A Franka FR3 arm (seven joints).
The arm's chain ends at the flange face. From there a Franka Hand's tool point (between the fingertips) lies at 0.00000 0.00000 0.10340 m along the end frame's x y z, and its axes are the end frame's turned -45 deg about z.
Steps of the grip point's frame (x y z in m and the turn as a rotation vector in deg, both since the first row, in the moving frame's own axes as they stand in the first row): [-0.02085, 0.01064, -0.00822, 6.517, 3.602, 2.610]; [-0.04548, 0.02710, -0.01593, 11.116, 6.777, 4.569]
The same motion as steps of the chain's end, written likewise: [-0.00381, 0.03522, -0.00735, 7.155, -2.061, 2.610]; [-0.00842, 0.07415, -0.01327, 12.652, -3.068, 4.569]
